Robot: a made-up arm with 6 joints.
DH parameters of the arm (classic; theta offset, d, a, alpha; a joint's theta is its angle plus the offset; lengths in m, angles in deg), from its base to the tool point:
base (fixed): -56.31 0 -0.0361 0
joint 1: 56.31 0.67 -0.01 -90
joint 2: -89.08 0 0.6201 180
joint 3: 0.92 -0.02 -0.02 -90
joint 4: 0 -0.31 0.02 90
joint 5: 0 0.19 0.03 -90
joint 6: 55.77 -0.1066 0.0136 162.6
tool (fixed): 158.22 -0.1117 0 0
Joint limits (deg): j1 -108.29..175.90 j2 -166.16..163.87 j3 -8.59..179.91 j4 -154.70..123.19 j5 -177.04..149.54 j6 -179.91..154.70
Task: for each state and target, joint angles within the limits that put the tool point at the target. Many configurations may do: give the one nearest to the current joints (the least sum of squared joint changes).
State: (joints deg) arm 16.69 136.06 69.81 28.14 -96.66 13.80
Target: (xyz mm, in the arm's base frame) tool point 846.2 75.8 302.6
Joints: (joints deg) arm 10.28 112.89 76.77 32.06 -96.51 12.72
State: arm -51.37 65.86 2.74 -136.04 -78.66 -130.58
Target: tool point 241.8 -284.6 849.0
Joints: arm -54.27 23.58 -8.59 -111.42 -31.11 -154.13
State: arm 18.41 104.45 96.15 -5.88 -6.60 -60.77
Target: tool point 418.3 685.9 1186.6
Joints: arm 66.16 61.21 95.49 2.52 -18.19 -64.14
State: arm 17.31 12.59 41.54 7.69 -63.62 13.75
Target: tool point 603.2 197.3 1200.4
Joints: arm 27.98 30.76 29.90 2.06 -63.72 13.82
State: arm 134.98 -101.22 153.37 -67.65 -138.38 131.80
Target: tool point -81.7 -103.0 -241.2
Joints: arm 108.66 -154.43 177.71 -111.22 -140.56 138.30
